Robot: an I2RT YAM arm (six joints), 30 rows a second.
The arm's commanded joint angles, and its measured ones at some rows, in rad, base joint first. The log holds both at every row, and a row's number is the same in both.
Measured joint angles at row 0:
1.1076, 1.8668, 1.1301, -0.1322, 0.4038, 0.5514
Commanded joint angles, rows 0 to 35:
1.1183, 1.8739, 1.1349, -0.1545, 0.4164, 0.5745
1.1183, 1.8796, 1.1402, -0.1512, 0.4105, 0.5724
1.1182, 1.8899, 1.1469, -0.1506, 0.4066, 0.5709
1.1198, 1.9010, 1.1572, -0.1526, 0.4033, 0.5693
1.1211, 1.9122, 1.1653, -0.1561, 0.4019, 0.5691
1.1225, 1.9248, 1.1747, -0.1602, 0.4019, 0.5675
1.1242, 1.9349, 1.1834, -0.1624, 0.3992, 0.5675
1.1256, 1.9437, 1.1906, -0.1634, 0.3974, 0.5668
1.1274, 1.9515, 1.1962, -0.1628, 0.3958, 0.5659
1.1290, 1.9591, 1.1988, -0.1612, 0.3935, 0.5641
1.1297, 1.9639, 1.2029, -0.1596, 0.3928, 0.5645
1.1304, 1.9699, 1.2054, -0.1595, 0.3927, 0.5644
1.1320, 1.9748, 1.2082, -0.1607, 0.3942, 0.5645
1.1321, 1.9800, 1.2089, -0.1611, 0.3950, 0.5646
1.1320, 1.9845, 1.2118, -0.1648, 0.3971, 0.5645
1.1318, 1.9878, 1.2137, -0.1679, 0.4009, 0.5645
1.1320, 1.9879, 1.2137, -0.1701, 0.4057, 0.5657
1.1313, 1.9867, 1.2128, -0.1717, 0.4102, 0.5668
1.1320, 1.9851, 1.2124, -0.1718, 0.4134, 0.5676
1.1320, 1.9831, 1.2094, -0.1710, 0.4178, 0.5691
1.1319, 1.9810, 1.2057, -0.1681, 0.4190, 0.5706
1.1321, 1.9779, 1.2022, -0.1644, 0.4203, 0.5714
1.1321, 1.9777, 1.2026, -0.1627, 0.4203, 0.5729
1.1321, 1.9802, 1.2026, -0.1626, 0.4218, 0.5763
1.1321, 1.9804, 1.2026, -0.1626, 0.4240, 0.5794
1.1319, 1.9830, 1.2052, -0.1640, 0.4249, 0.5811
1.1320, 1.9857, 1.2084, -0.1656, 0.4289, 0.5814
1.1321, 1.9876, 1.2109, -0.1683, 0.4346, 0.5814
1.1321, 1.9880, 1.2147, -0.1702, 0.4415, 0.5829
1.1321, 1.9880, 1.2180, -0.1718, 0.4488, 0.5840
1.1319, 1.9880, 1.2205, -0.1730, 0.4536, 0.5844
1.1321, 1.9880, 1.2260, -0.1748, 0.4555, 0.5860
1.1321, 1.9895, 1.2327, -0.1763, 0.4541, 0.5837
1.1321, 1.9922, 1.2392, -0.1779, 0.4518, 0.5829
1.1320, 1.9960, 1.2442, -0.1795, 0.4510, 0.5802
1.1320, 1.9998, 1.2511, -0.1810, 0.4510, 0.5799
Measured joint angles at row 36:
1.1240, 1.9827, 1.2125, -0.1551, 0.4236, 0.5694
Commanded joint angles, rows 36 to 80:
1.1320, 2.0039, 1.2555, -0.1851, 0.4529, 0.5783
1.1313, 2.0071, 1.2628, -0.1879, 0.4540, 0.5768
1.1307, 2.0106, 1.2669, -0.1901, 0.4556, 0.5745
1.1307, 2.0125, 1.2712, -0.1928, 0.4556, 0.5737
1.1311, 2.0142, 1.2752, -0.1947, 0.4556, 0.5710
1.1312, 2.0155, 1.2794, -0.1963, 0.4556, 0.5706
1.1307, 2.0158, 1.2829, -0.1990, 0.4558, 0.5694
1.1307, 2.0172, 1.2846, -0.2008, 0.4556, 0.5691
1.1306, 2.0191, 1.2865, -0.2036, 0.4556, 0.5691
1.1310, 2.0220, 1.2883, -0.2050, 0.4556, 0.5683
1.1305, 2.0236, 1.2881, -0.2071, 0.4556, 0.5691
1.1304, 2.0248, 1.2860, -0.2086, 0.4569, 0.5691
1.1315, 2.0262, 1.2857, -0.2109, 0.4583, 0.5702
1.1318, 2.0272, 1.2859, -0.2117, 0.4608, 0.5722
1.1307, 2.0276, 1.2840, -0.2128, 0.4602, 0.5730
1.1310, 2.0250, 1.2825, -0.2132, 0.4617, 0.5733
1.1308, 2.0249, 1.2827, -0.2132, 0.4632, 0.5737
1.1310, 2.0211, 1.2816, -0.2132, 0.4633, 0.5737
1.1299, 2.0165, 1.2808, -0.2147, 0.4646, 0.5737
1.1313, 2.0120, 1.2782, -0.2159, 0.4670, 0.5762
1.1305, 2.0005, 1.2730, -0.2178, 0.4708, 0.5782
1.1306, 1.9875, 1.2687, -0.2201, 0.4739, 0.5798
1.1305, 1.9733, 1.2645, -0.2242, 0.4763, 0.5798
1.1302, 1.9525, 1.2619, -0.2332, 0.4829, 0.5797
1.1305, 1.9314, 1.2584, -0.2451, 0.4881, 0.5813
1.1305, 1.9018, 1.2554, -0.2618, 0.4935, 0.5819
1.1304, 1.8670, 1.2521, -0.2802, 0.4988, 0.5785
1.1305, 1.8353, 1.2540, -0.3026, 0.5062, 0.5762
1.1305, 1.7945, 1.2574, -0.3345, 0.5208, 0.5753
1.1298, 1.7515, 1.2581, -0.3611, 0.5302, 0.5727
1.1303, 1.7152, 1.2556, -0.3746, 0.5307, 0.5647
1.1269, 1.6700, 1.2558, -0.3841, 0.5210, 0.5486
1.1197, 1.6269, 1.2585, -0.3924, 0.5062, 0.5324
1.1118, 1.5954, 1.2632, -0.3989, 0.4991, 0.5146
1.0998, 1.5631, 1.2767, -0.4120, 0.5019, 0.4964
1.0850, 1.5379, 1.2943, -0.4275, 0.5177, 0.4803
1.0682, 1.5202, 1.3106, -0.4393, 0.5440, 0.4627
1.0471, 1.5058, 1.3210, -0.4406, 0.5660, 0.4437
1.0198, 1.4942, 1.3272, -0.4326, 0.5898, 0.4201
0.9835, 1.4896, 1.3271, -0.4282, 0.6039, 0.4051
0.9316, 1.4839, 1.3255, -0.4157, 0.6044, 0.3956
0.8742, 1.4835, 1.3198, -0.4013, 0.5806, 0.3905
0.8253, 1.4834, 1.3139, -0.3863, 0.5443, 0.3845
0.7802, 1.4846, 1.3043, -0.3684, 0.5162, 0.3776
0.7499, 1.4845, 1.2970, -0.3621, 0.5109, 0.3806
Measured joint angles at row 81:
0.8337, 1.4757, 1.3209, -0.3618, 0.5251, 0.4175
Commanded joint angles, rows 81 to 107:
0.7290, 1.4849, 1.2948, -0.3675, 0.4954, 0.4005
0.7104, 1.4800, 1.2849, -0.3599, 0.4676, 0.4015
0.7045, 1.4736, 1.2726, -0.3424, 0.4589, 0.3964
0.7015, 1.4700, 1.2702, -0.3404, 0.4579, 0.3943
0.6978, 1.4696, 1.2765, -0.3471, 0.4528, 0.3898
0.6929, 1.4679, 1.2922, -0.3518, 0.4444, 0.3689
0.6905, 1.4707, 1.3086, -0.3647, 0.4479, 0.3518
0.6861, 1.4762, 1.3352, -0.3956, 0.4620, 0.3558
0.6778, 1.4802, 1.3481, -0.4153, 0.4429, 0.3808
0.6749, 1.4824, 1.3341, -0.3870, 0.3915, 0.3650
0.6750, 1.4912, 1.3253, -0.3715, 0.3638, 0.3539
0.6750, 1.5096, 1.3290, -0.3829, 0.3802, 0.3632
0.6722, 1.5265, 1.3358, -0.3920, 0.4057, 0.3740
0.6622, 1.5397, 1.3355, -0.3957, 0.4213, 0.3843
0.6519, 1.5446, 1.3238, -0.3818, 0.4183, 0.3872
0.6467, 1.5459, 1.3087, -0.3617, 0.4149, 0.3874
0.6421, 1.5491, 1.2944, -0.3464, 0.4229, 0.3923
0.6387, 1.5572, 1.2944, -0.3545, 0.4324, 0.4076
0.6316, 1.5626, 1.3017, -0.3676, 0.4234, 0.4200
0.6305, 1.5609, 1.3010, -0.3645, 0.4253, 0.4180
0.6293, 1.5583, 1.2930, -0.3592, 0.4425, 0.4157
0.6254, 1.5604, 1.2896, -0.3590, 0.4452, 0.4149
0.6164, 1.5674, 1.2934, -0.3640, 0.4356, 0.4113
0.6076, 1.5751, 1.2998, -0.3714, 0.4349, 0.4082
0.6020, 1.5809, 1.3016, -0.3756, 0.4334, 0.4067
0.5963, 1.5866, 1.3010, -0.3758, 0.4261, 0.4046
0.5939, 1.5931, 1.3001, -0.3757, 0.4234, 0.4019
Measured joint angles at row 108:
0.6106, 1.5738, 1.2972, -0.3717, 0.4145, 0.3954
